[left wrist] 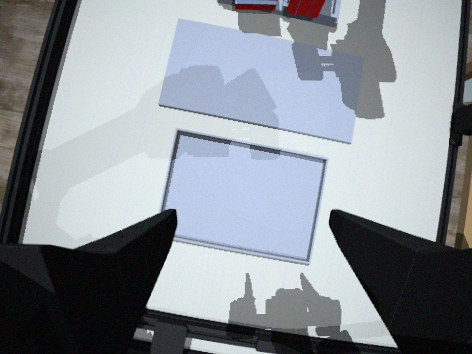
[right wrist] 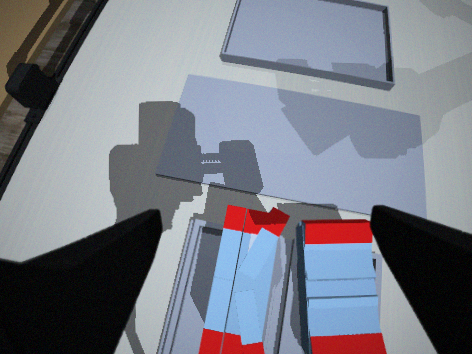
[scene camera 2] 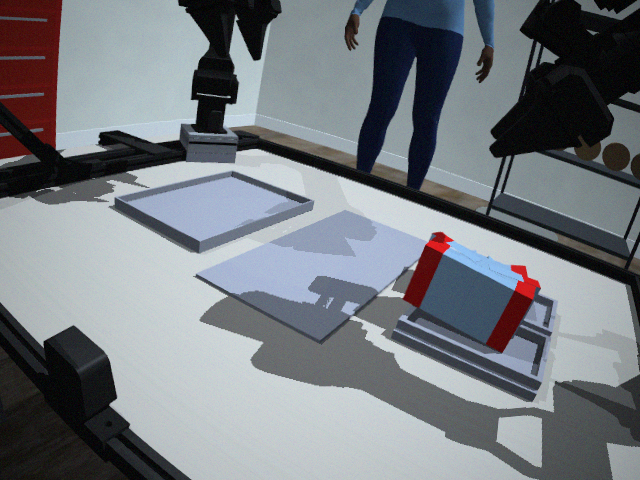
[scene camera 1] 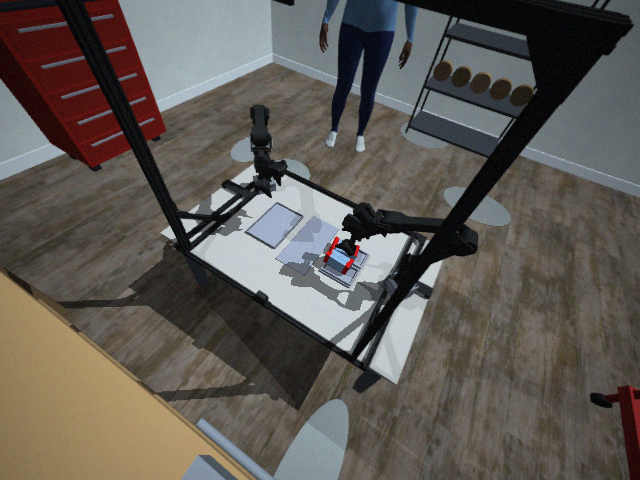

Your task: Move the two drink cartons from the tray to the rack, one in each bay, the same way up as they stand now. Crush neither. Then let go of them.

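Pixels of known places: left gripper, fingertip midpoint: [left wrist: 253,216] [scene camera 2: 241,58] [scene camera 1: 275,191]; right gripper, fingertip midpoint: [right wrist: 265,218] [scene camera 2: 492,143] [scene camera 1: 338,238]; left arm's base, origin of the base link: [scene camera 2: 208,129].
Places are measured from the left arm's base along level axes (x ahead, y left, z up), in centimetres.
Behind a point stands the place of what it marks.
Observation:
The rack [scene camera 2: 465,359] {x 69.5, y 8.3, z -4.5 cm} [right wrist: 181,280] {x 68.4, y 8.0, z -3.6 cm} holds two blue cartons with red ends. The nearer carton [scene camera 2: 465,294] {x 65.1, y 10.2, z 0.0 cm} [right wrist: 222,280] {x 65.3, y 11.1, z 2.8 cm} leans over in its bay, its top folds uneven; one end reaches over the rack's end wall. The other carton [right wrist: 340,280] {x 57.8, y 19.3, z -0.8 cm} [left wrist: 255,4] {x 53.4, y 15.3, z -2.2 cm} stands in the neighbouring bay with an evener top; it is mostly hidden in scene camera 2. The tray [scene camera 2: 155,226] {x 36.5, y -15.1, z -5.0 cm} [left wrist: 317,215] {x 35.2, y -15.7, z -4.0 cm} [right wrist: 300,70] {x 37.1, y -0.8, z -4.8 cm} has no carton in it. My left gripper [left wrist: 253,216] {x 28.6, y -4.1, z 16.6 cm} is open, high near the tray's end. My right gripper [right wrist: 265,218] {x 61.9, y 11.0, z 14.7 cm} is open and empty above the cartons, touching neither.
A flat pale panel [scene camera 2: 310,253] [left wrist: 310,100] [right wrist: 325,185] lies between tray and rack. Black frame rails edge the table, with a black block [scene camera 2: 80,369] {x 68.5, y -24.8, z -0.3 cm} on the near rail. A person [scene camera 1: 361,62] and a shelf unit stand beyond.

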